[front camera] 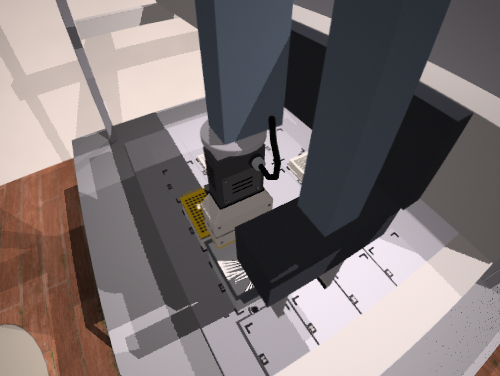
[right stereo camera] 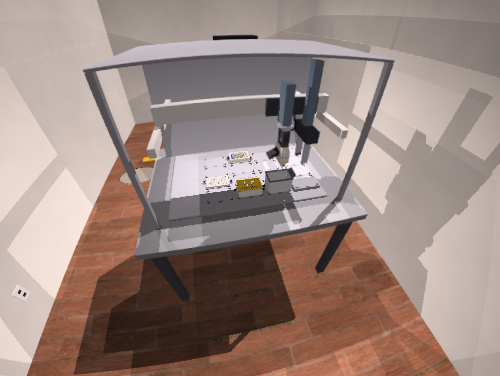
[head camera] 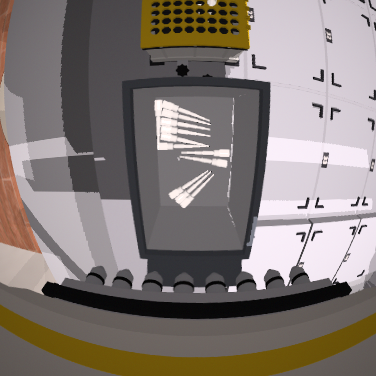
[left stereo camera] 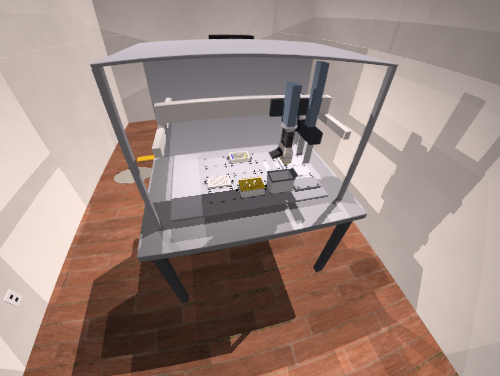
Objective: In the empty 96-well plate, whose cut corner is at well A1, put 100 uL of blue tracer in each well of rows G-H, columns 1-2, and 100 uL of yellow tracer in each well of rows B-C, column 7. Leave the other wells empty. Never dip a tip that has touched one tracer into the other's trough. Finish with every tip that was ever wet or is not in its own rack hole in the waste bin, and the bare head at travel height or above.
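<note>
The pipetting head [front camera: 237, 216] [left stereo camera: 286, 154] [right stereo camera: 283, 154] is raised above the deck at the right. Its row of nozzles [head camera: 183, 282] is bare in the head view. The grey waste bin [head camera: 197, 84] [left stereo camera: 281, 184] [right stereo camera: 278, 185] holds several loose white tips [head camera: 185, 122] [front camera: 234, 272]. The yellow tip rack [head camera: 195, 42] [front camera: 187, 201] [left stereo camera: 251, 185] [right stereo camera: 249, 185] stands beside it. The white plate [left stereo camera: 219, 181] [right stereo camera: 218, 181] is left of the rack; its wells are too small to read. The trough holder [left stereo camera: 240, 157] [right stereo camera: 239, 157] shows blue. My gripper [front camera: 304, 292] [left stereo camera: 303, 158] [right stereo camera: 301, 155] hangs open and empty.
The gripper's dark carrier block [front camera: 300, 250] [left stereo camera: 310, 134] [right stereo camera: 307, 134] sits beside the head. Frame posts [left stereo camera: 367, 132] [right stereo camera: 365, 132] stand at the front corners. A rail [left stereo camera: 220, 107] [right stereo camera: 215, 107] crosses behind the deck. A deck peg [head camera: 182, 70] stands between rack and bin.
</note>
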